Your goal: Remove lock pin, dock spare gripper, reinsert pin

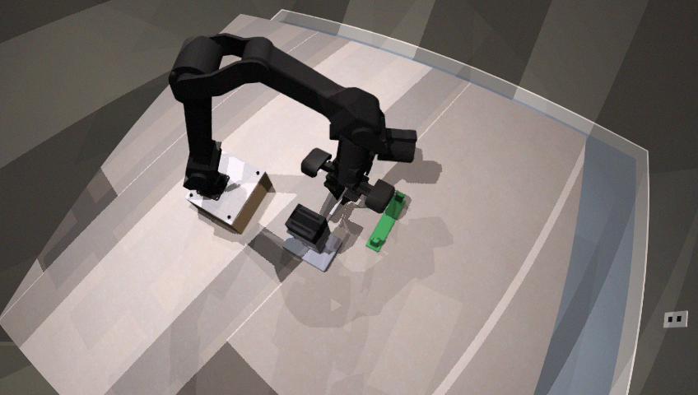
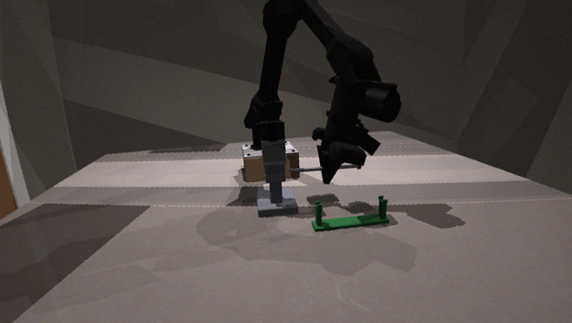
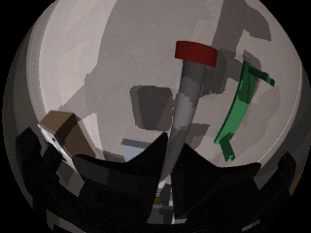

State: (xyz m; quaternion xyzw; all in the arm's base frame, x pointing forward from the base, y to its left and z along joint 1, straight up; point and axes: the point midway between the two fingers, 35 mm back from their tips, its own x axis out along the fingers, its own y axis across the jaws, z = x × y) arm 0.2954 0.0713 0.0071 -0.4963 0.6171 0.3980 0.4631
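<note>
The grey mount is 3 cm behind my gripper tip, 10 cm to the right of it and 1 cm above it. The rest, counted from my gripper tip: green cradle 10 cm ahead, 2 cm below; then spare gripper 2 cm behind, 10 cm to the right, 8 cm above.
</note>
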